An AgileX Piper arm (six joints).
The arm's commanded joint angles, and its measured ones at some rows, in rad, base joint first. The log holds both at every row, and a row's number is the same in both.
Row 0, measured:
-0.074 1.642 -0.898 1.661 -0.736 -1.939
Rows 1 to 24, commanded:
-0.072 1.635 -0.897 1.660 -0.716 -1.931
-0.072 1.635 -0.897 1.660 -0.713 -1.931
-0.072 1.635 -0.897 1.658 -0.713 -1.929
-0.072 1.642 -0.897 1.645 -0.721 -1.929
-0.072 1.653 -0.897 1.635 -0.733 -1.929
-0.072 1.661 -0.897 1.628 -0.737 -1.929
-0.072 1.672 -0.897 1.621 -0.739 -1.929
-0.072 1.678 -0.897 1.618 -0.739 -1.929
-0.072 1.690 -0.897 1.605 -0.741 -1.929
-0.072 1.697 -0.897 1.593 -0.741 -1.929
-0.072 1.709 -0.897 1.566 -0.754 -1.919
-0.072 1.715 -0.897 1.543 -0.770 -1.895
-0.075 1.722 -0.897 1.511 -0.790 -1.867
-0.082 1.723 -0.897 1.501 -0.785 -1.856
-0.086 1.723 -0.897 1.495 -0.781 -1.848
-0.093 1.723 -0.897 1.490 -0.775 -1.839
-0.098 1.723 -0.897 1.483 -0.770 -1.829
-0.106 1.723 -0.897 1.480 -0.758 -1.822
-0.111 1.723 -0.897 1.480 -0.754 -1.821
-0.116 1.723 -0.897 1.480 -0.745 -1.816
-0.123 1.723 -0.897 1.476 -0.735 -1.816
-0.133 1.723 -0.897 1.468 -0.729 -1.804
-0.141 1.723 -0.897 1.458 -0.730 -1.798
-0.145 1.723 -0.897 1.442 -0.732 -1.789
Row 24, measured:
-0.123 1.729 -0.898 1.480 -0.745 -1.819
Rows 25 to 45, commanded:
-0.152 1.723 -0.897 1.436 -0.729 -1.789
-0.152 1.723 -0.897 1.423 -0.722 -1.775
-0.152 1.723 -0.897 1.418 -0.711 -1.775
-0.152 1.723 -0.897 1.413 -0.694 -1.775
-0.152 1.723 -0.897 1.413 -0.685 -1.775
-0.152 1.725 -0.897 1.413 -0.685 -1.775
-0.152 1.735 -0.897 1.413 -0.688 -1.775
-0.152 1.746 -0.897 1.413 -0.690 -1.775
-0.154 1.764 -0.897 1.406 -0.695 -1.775
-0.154 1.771 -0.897 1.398 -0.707 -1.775
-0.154 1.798 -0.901 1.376 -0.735 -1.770
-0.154 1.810 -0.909 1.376 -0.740 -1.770
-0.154 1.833 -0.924 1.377 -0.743 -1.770
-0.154 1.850 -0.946 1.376 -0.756 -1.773
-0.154 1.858 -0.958 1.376 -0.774 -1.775
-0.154 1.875 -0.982 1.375 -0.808 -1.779
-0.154 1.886 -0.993 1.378 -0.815 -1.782
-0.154 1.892 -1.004 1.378 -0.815 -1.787
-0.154 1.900 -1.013 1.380 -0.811 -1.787
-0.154 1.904 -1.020 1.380 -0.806 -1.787
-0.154 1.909 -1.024 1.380 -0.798 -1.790
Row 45, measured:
-0.152 1.891 -0.997 1.379 -0.801 -1.777
